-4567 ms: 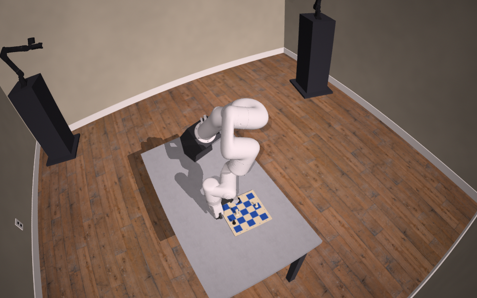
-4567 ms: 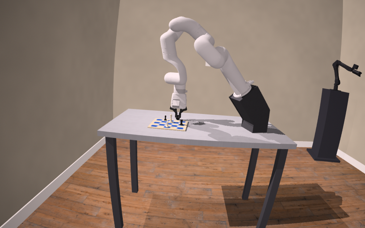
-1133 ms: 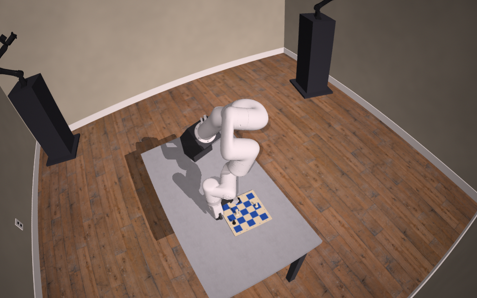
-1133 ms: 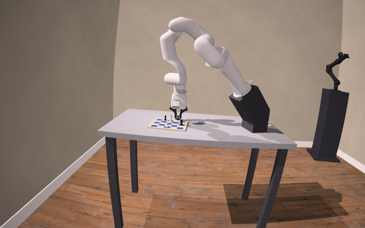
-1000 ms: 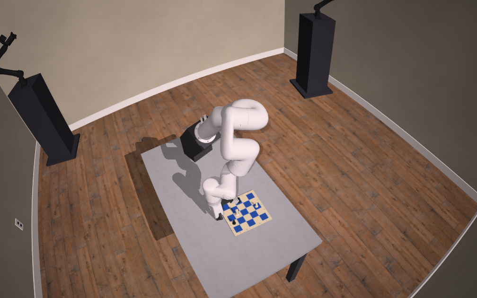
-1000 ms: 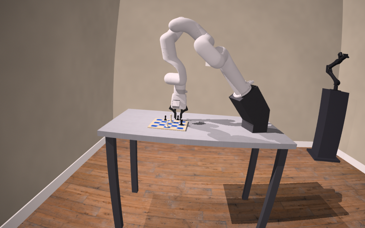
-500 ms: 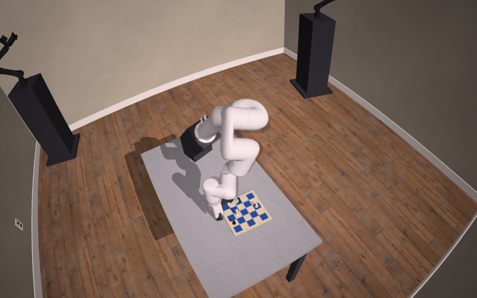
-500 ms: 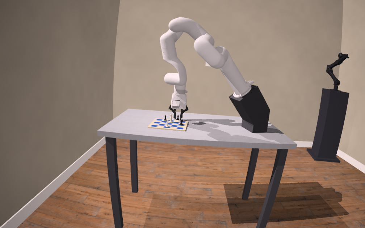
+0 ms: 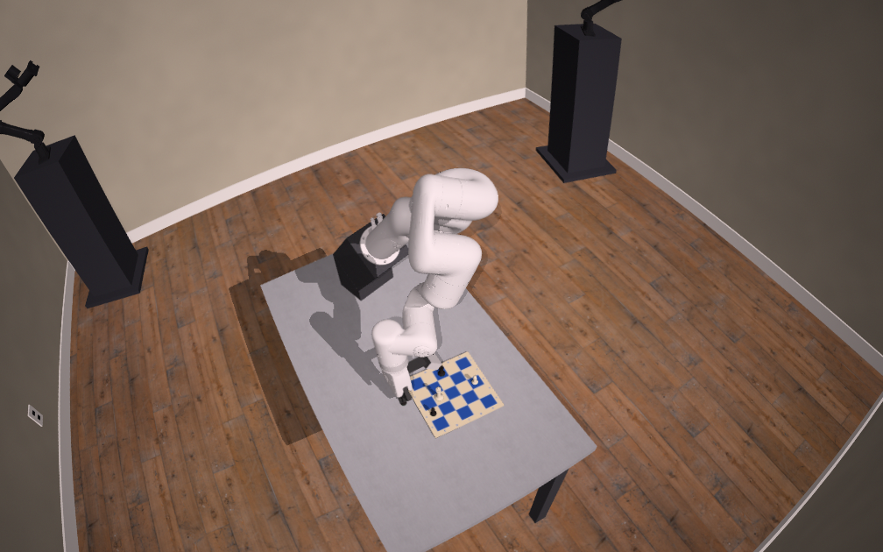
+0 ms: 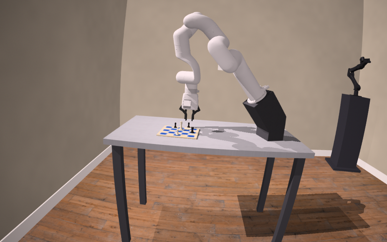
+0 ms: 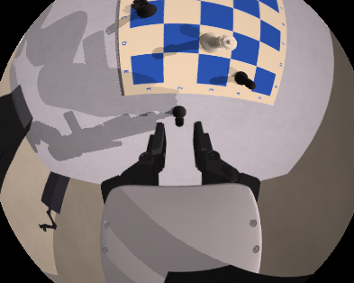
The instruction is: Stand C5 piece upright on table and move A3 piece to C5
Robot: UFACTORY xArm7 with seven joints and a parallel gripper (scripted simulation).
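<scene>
Now: hand 220 mm to the right of the white pawn and 40 mm above it. The rest, counted from my hand: tall white piece: 100 mm to the left, 30 mm below, 20 mm ahead; then chessboard: 140 mm to the left, 60 mm below, 10 mm ahead.
</scene>
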